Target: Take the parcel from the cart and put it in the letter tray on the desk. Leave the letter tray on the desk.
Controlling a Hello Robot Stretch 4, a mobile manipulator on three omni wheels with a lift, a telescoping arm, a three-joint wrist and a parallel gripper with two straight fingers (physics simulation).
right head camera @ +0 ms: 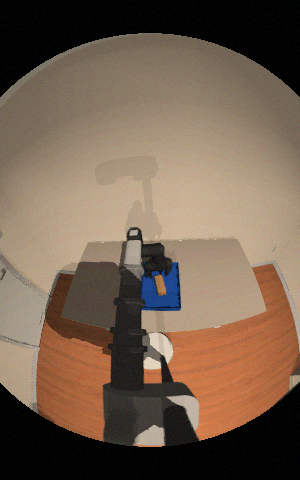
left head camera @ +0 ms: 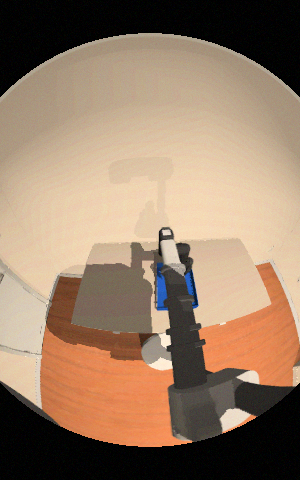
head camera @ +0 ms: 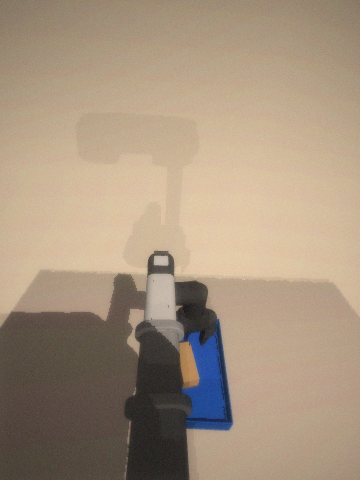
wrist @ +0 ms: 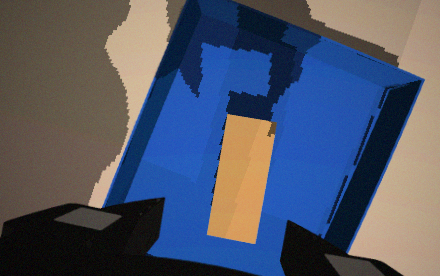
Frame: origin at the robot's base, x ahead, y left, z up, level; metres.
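Where they show: gripper, fingertip midpoint: (right head camera: 158,276) (head camera: 187,345) (wrist: 222,229); robot's base, link origin: (right head camera: 152,349) (left head camera: 161,350).
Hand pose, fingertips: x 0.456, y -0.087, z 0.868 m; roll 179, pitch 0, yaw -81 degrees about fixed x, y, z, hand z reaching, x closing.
Note:
Each offset is from my fingertips to the top centre of the thing. "spot": to the spot under its first point. Level surfaces: height alone.
The orange-tan parcel @(0.013 m ahead, 0.009 m right, 0.122 m down) (head camera: 189,365) (right head camera: 160,285) (wrist: 241,180) lies inside the blue letter tray @(0.010 m ahead, 0.010 m right, 0.113 m down) (head camera: 227,390) (left head camera: 194,295) (right head camera: 178,295) (wrist: 387,165), on its floor, with blue tray floor showing on both sides of it in the wrist view. The letter tray stands on the pale desk @(0.176 m down) (head camera: 280,360) (left head camera: 230,285) (right head camera: 220,285). My gripper (wrist: 222,229) is open and empty. Its fingers stand wide apart above the tray, clear of the parcel. In the head view the arm hides the tray's left side and part of the parcel.
The telescoping arm (head camera: 159,430) (left head camera: 186,340) (right head camera: 126,340) reaches over the desk's near edge. A white round object (left head camera: 156,351) (right head camera: 160,351) is on the orange wood floor @(0.896 m down) (left head camera: 100,400) (right head camera: 240,380) in front of the desk. A pale wall rises behind the desk. A white panel @(spot: 0.339 m back, 1.644 m left, 0.417 m down) (left head camera: 20,315) (right head camera: 20,310) stands at the left.

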